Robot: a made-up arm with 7 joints. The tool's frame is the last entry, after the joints. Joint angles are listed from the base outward.
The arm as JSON. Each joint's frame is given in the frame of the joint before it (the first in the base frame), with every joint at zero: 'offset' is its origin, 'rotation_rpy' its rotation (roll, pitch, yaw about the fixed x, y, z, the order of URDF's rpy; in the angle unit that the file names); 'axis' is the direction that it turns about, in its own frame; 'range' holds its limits. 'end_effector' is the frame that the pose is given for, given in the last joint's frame.
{
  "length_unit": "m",
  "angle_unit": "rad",
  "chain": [
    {
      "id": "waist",
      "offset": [
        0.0,
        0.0,
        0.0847
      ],
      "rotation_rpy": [
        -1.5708,
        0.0,
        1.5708
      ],
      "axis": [
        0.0,
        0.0,
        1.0
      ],
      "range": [
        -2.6,
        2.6
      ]
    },
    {
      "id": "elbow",
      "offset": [
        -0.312,
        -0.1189,
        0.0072
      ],
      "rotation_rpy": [
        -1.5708,
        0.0,
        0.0
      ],
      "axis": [
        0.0,
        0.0,
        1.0
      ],
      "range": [
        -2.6,
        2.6
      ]
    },
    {
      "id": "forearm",
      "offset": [
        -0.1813,
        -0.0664,
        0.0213
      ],
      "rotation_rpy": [
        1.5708,
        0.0,
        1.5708
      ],
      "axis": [
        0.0,
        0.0,
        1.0
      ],
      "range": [
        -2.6,
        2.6
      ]
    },
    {
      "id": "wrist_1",
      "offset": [
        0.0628,
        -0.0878,
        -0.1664
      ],
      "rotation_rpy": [
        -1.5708,
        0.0,
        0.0
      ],
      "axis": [
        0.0,
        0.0,
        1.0
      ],
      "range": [
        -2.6,
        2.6
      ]
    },
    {
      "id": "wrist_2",
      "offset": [
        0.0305,
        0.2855,
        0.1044
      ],
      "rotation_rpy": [
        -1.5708,
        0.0,
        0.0
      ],
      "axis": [
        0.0,
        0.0,
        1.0
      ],
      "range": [
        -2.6,
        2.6
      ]
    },
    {
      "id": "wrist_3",
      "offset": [
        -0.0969,
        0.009,
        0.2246
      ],
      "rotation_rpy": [
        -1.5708,
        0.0,
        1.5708
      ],
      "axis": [
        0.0,
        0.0,
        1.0
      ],
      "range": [
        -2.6,
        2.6
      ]
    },
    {
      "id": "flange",
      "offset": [
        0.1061,
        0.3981,
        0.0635
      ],
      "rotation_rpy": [
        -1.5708,
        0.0,
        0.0
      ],
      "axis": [
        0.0,
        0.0,
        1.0
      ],
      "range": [
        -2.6,
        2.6
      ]
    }
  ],
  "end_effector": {
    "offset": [
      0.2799,
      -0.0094,
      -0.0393
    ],
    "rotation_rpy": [
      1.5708,
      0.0,
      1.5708
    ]
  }
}
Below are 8 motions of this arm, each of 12 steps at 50 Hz.
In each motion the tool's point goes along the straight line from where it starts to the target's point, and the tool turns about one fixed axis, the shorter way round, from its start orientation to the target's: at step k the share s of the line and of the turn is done. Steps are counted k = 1, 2, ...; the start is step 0. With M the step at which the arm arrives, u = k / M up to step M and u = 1 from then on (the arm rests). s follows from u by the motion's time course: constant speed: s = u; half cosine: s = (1 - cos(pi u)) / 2; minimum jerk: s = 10 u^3 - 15 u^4 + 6 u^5.
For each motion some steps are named. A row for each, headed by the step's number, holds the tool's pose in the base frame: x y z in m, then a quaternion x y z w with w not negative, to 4 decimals.
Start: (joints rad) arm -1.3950 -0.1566 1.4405 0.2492 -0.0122 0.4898 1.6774
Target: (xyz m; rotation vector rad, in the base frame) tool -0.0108 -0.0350 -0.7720 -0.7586 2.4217 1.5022
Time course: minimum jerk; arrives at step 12
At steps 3, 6, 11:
3: -0.0622 -0.0653 -0.7770 -0.2394 0.8179 0.4937 0.1731
6: -0.0395 -0.0519 -0.7748 -0.2469 0.8183 0.5000 0.1391
11: -0.0111 -0.0352 -0.7720 -0.2560 0.8174 0.5070 0.0966

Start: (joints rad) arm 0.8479 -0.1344 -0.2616 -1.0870 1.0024 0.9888 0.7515
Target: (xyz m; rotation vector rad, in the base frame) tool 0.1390 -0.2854 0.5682 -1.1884 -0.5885 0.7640
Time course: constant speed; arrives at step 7
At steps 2, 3, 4, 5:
2: 0.1388 -0.2910 0.5517 -0.5402 -0.2764 0.3237 0.7259
3: 0.1389 -0.2899 0.5550 -0.5398 -0.2744 0.3281 0.7250
4: 0.1389 -0.2888 0.5583 -0.5393 -0.2724 0.3326 0.7241
5: 0.1389 -0.2877 0.5616 -0.5389 -0.2704 0.3370 0.7232

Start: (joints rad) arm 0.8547 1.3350 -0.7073 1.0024 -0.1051 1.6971 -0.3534
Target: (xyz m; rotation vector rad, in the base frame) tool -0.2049 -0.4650 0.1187 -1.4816 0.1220 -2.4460
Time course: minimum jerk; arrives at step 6
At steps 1, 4, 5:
1: -0.2218 -0.4975 0.1216 -0.5270 0.0415 -0.8416 0.1104
4: -0.2086 -0.4721 0.1193 -0.5158 0.0421 -0.8453 0.1329
5: -0.2055 -0.4662 0.1188 -0.5131 0.0422 -0.8461 0.1381

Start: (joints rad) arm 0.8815 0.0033 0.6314 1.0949 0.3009 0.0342 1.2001
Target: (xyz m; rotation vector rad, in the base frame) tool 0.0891 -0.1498 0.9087 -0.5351 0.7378 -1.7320
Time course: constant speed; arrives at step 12
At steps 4, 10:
4: 0.0441 -0.2292 0.8849 -0.2138 0.3147 -0.7295 0.5684
10: 0.0778 -0.1696 0.9027 -0.2236 0.3133 -0.7331 0.5608

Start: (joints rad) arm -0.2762 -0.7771 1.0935 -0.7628 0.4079 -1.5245 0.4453
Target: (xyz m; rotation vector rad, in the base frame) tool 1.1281 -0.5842 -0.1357 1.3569 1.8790 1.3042
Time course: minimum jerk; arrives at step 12
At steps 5, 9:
5: 1.0962 -0.6391 -0.2724 0.5356 0.7053 0.4142 0.2101
9: 1.1230 -0.5929 -0.1574 0.5020 0.6895 0.4666 0.2343

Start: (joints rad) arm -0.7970 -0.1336 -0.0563 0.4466 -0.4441 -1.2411 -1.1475
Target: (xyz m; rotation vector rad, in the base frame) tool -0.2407 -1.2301 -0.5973 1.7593 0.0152 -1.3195
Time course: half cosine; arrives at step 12
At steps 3, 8, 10, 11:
3: -0.3238 -1.2582 -0.3642 0.6260 -0.1080 -0.6074 0.4770
8: -0.2650 -1.2383 -0.5290 0.6892 -0.0274 -0.5575 0.4620
10: -0.2472 -1.2323 -0.5790 0.7066 -0.0028 -0.5409 0.4562
11: -0.2424 -1.2307 -0.5926 0.7112 0.0039 -0.5362 0.4545

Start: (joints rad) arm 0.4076 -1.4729 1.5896 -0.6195 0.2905 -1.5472 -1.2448
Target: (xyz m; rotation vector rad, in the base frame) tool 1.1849 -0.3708 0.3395 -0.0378 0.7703 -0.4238
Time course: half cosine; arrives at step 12
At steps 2, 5, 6, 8, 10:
2: 1.1920 -0.2543 0.2286 -0.0229 0.4178 -0.1493 0.8959
5: 1.1897 -0.2922 0.2647 -0.0214 0.4034 -0.1675 0.8993
6: 1.1887 -0.3084 0.2800 -0.0208 0.3972 -0.1753 0.9006
8: 1.1868 -0.3396 0.3098 -0.0195 0.3851 -0.1903 0.9028
10: 1.1854 -0.3624 0.3315 -0.0186 0.3761 -0.2012 0.9043

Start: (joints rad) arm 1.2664 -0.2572 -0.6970 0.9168 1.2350 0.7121 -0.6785
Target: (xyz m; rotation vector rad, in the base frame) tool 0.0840 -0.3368 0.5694 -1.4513 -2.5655 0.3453
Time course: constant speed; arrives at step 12
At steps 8, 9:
8: 0.1211 -0.3353 0.5679 -0.4921 -0.8642 0.0868 0.0584
9: 0.1118 -0.3357 0.5683 -0.4910 -0.8636 0.0941 0.0655

